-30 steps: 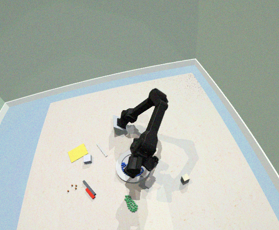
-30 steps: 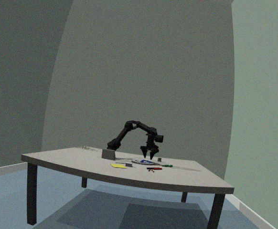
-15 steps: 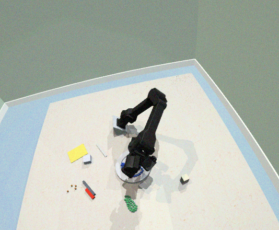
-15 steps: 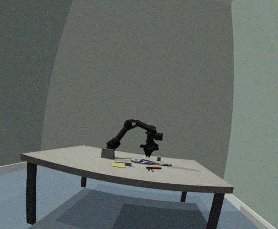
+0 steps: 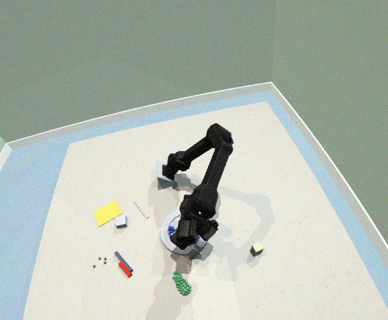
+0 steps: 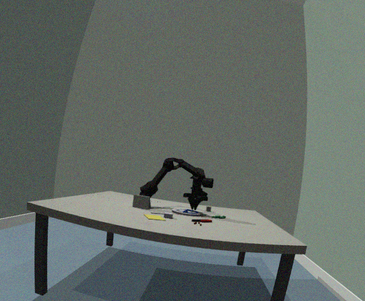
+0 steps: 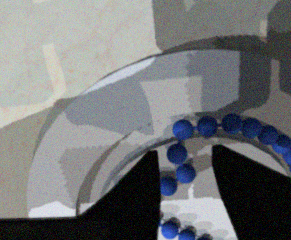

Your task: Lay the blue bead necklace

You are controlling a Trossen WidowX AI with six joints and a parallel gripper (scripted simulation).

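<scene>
Now: the round bead board 4 cm to the right of my gripper tip, 3 cm behind it and 1 cm below it. From my gripper tip the other things lie so: grey tool: 29 cm to the right, 9 cm ahead, 2 cm below; cream cube: 21 cm to the left, 9 cm ahead, 1 cm below; stick: 24 cm to the right, 16 cm behind, 2 cm below.
</scene>
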